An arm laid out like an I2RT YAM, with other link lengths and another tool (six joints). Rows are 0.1 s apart.
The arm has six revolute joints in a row. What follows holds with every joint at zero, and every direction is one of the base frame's.
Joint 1 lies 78.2 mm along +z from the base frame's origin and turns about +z.
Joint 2 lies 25.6 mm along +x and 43.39 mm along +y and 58.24 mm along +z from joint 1 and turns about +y.
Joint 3 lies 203.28 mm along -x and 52.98 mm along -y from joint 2 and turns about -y.
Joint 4 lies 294 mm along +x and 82.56 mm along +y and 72 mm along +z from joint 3 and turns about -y.
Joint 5 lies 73.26 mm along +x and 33.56 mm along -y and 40.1 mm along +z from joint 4 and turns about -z.
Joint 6 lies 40.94 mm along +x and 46.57 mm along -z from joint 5 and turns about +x.
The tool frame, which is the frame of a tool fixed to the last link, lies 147 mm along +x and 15 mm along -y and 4 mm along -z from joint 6; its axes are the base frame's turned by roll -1.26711, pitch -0.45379 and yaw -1.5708 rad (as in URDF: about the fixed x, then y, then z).
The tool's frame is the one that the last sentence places.
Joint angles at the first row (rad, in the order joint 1, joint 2, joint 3, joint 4, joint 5, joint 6):
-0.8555 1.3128 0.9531 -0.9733 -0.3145 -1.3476
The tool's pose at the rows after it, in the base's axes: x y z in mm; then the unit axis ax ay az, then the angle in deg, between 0 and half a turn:
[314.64, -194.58, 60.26, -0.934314, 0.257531, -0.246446, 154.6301]
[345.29, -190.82, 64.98, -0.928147, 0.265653, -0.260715, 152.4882]
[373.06, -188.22, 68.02, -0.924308, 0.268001, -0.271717, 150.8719]
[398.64, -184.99, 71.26, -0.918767, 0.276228, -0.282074, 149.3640]
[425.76, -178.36, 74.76, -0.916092, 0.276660, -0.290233, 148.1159]
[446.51, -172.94, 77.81, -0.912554, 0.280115, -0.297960, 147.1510]
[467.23, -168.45, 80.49, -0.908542, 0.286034, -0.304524, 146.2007]
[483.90, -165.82, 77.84, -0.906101, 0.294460, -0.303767, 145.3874]
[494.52, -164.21, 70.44, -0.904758, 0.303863, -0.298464, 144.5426]
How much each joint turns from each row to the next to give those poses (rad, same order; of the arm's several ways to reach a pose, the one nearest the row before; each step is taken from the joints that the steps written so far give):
0.0474 0.0306 0.0420 0.0339 -0.0176 0.0619
0.0557 0.0931 0.0869 0.0355 -0.0259 0.0862
0.0453 0.0888 0.0840 0.0320 -0.0183 0.0621
0.0409 0.0794 0.0805 0.0268 -0.0138 0.0695
0.0476 0.0805 0.0870 0.0224 -0.0068 0.0587
0.0348 0.0595 0.0671 0.0184 -0.0042 0.0511
0.0312 0.0664 0.0771 0.0126 -0.0027 0.0515
0.0225 0.0732 0.0770 0.0015 -0.0004 0.0401
0.0123 0.0629 0.0557 -0.0008 -0.0042 0.0274

